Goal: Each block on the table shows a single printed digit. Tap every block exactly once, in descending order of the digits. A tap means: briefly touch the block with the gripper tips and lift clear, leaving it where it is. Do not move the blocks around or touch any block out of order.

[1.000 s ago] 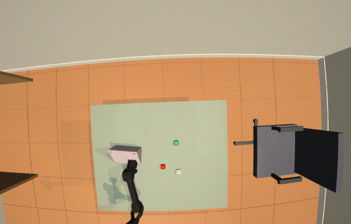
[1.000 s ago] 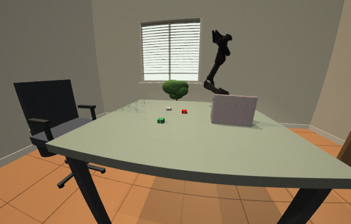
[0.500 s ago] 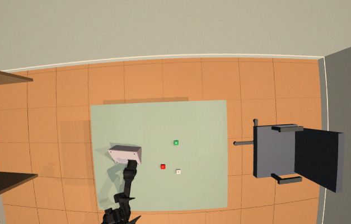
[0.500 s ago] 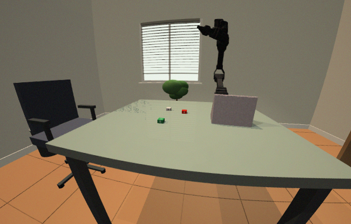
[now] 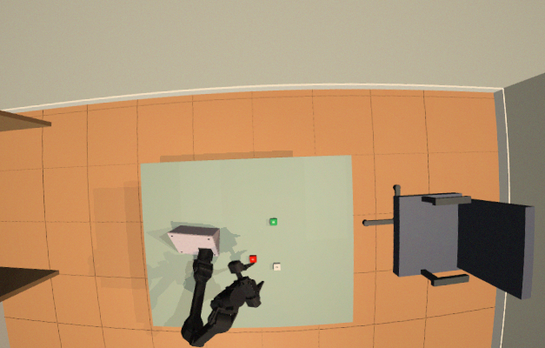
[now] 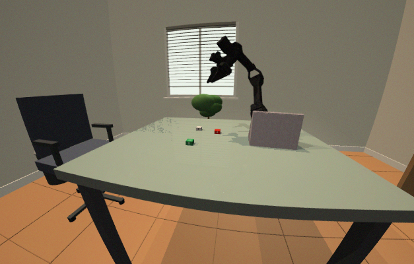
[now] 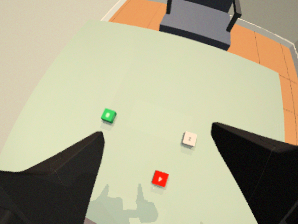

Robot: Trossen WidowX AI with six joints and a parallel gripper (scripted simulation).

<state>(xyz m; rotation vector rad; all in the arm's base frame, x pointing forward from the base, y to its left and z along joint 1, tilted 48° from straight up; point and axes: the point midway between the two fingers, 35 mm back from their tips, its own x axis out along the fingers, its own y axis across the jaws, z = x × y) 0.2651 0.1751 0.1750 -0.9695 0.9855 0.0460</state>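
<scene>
My gripper tip is 40 mm past the red block, 40 mm to the left of it and 270 mm above it. Round my gripper tip: green block 60 mm ahead, 150 mm to the left, 270 mm below; then white block 80 mm ahead, 80 mm to the right, 270 mm below.
</scene>
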